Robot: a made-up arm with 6 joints. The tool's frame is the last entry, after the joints. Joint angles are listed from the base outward.
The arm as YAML. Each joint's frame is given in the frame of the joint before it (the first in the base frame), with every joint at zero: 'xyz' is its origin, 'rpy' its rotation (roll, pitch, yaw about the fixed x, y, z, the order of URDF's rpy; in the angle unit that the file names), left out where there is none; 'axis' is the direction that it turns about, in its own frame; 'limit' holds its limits. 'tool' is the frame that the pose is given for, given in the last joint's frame.
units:
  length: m
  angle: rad
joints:
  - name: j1
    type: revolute
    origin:
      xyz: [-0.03, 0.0, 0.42]
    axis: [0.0, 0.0, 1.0]
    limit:
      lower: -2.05
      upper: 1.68
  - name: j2
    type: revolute
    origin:
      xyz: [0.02, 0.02, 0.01]
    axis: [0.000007, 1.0, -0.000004]
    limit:
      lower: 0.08
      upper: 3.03
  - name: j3
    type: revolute
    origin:
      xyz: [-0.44, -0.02, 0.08]
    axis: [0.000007, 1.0, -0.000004]
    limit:
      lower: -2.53
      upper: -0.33
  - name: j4
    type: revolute
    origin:
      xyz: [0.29, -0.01, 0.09]
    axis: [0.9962, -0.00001, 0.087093]
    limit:
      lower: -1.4
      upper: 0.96
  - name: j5
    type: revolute
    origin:
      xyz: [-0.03, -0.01, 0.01]
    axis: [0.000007, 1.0, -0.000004]
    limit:
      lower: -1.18
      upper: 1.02
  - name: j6
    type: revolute
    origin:
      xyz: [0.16, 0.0, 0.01]
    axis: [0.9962, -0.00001, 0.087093]
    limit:
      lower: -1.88
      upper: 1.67
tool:
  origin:
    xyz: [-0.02, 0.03, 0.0]
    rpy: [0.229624, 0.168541, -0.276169]
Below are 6 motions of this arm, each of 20 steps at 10 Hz.
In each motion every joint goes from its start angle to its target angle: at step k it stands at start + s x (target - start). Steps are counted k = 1, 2, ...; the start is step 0. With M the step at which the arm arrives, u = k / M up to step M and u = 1 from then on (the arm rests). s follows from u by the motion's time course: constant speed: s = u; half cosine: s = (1 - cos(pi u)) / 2; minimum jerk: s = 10 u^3 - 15 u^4 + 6 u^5.
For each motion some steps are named. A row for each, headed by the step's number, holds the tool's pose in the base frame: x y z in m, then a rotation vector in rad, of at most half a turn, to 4 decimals.
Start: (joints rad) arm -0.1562 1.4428 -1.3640 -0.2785 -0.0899 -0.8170
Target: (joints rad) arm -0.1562 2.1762 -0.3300 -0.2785 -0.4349 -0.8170
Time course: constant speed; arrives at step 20
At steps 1, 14, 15, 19, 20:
1: 0.4378 -0.0715 0.9066 -0.8406 0.0633 -0.5148
14: 0.4516 -0.0648 0.4546 -0.8365 0.9124 -0.0393
15: 0.4357 -0.0616 0.4280 -0.8281 0.9770 -0.0015
19: 0.3572 -0.0465 0.3431 -0.7835 1.2340 0.1497
20: 0.3349 -0.0424 0.3277 -0.7695 1.2979 0.1875

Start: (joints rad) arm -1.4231 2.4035 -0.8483 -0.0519 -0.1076 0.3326
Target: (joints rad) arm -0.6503 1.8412 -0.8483 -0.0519 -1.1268 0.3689
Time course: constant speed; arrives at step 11
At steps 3, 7, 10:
3: 0.1877 -0.5487 0.3745 1.0900 0.8332 -1.5247
7: 0.3471 -0.4845 0.5376 0.7762 0.3514 -1.2091
10: 0.4233 -0.3787 0.6663 0.6319 -0.0052 -0.8980

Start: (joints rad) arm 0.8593 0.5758 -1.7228 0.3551 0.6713 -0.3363
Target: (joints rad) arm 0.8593 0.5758 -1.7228 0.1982 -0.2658 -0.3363
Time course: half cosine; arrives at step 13
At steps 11, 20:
11: -0.2036 -0.1979 1.1536 0.8317 -0.9834 0.5282
20: -0.2074 -0.2041 1.1549 0.8594 -1.0292 0.5108

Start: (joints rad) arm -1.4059 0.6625 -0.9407 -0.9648 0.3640 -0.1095
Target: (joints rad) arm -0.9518 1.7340 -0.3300 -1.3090 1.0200 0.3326
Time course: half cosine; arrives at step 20
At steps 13, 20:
13: 0.0324 -0.2989 0.6113 -0.3721 1.9744 -1.3758
20: 0.0456 -0.2870 0.5199 -0.5897 2.4018 -1.0601

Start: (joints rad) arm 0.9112 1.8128 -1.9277 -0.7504 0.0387 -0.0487
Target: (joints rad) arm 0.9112 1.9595 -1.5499 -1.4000 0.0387 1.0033
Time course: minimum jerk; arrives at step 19
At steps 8, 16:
8: 0.3475 0.5062 0.8921 -0.4243 -0.0695 0.5053
16: 0.3642 0.5400 0.7461 -0.4081 0.3238 0.5374

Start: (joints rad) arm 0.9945 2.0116 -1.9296 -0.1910 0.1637 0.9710
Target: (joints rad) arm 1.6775 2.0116 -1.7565 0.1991 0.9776 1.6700
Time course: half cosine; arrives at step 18
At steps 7, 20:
7: 0.2182 0.6409 0.8135 0.6476 1.3806 0.4729
20: -0.0913 0.6351 0.7066 0.2491 2.0604 -0.1203

